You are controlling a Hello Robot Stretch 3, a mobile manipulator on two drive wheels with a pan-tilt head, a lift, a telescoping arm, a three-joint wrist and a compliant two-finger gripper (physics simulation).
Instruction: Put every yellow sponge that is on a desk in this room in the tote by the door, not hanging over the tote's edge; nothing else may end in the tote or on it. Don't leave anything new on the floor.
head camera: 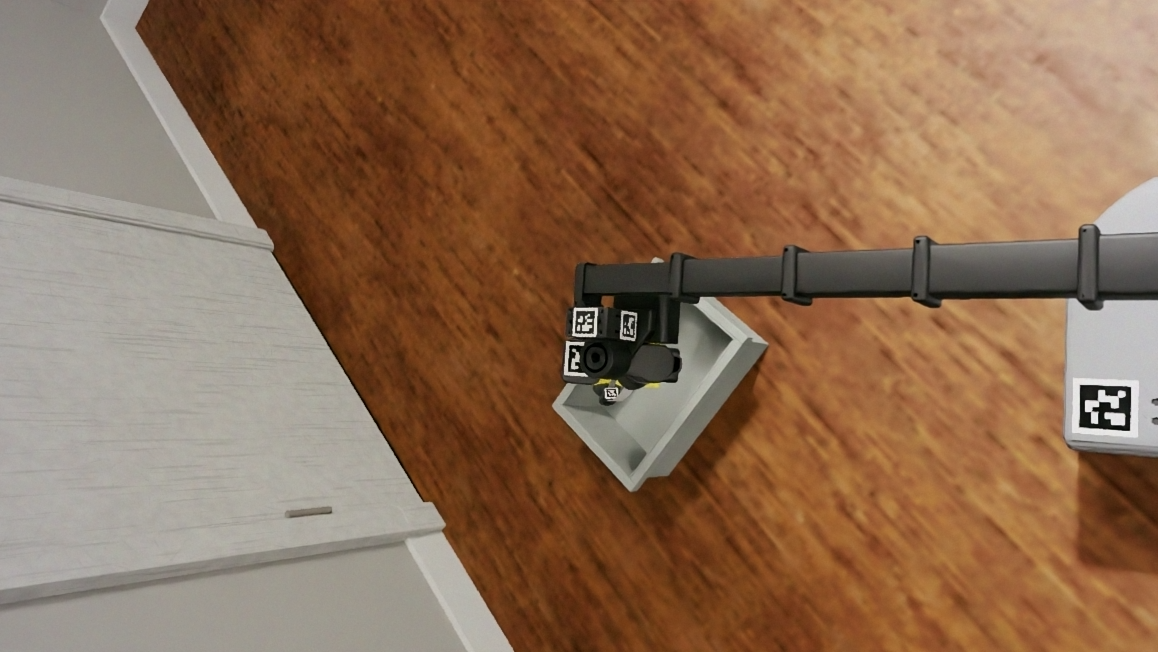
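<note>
The grey tote stands on the floor near the white door, turned at an angle. My gripper points down over the tote's far left part, seen from above and largely covered by the dark wrist. It is shut on a yellow sponge, of which small yellow parts show around the wrist and fingers. One finger with a small marker shows beside the sponge. The fingertips' exact height relative to the tote's rim cannot be told. Part of the tote's inside and its back rim are hidden by the wrist and arm.
The telescoping arm reaches in from the right, across the tote's back corner. My base is at the right edge. The white door and the wall's baseboard lie left of the tote. Wooden floor surrounds the tote.
</note>
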